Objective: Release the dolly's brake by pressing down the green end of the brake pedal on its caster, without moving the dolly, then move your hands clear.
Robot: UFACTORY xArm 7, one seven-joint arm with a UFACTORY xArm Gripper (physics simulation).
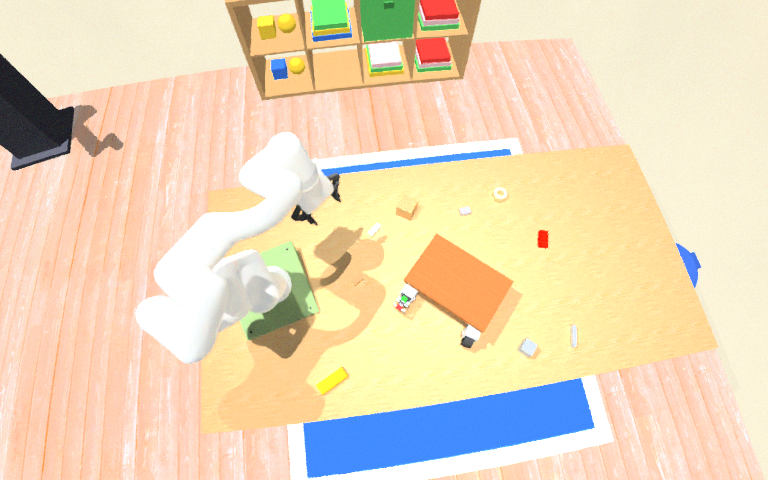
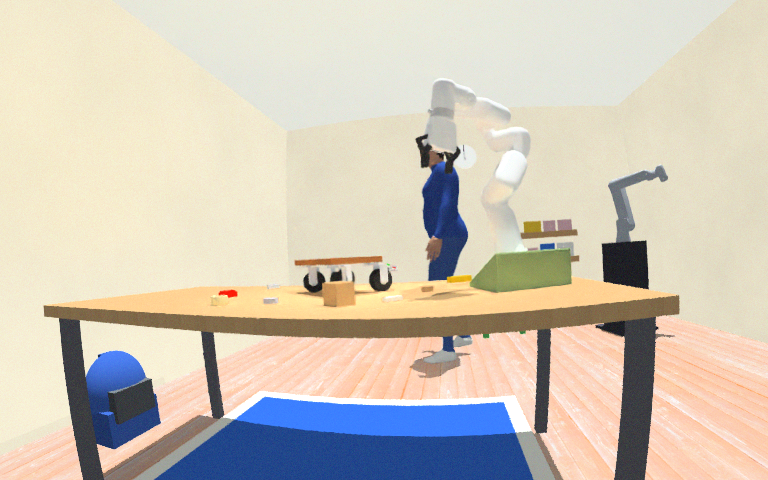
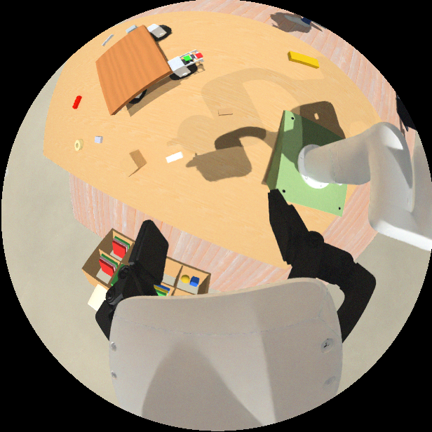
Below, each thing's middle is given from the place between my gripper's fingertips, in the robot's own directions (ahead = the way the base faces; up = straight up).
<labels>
I see the wooden cube (image 2: 335, 294) 340 mm below my hand, 300 mm ahead of it and 110 mm to the left of it. Round my hand: dolly (image 1: 465, 286) 330 mm ahead, 310 mm below, 260 mm to the right.
</labels>
